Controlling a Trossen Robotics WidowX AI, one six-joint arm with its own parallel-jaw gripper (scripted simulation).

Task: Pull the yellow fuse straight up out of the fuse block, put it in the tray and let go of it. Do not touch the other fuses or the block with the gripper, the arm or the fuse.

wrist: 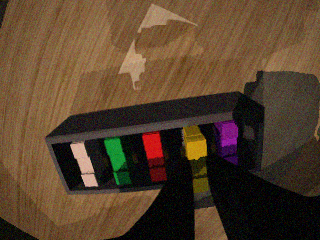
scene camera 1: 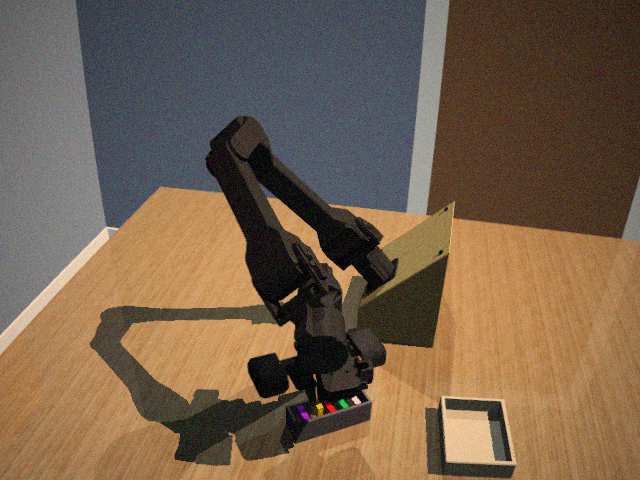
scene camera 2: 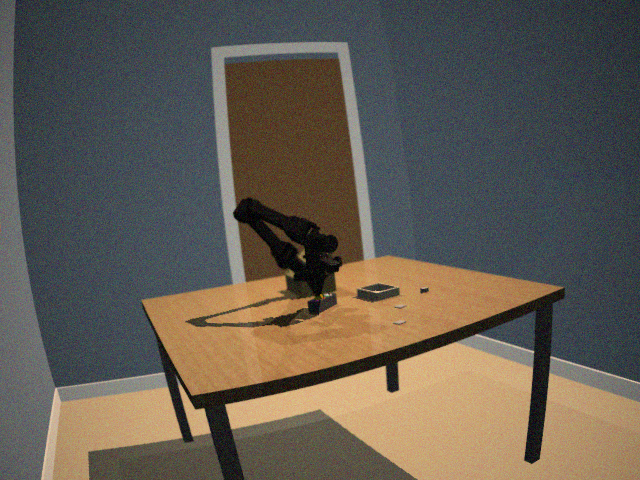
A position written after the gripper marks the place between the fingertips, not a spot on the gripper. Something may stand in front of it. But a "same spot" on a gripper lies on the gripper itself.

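The gripper appears in the wrist view (197,163), and scene camera 1 and scene camera 2 show it too. One spot on the gripper (scene camera 2: 316,285) is the same spot as (scene camera 1: 306,392).
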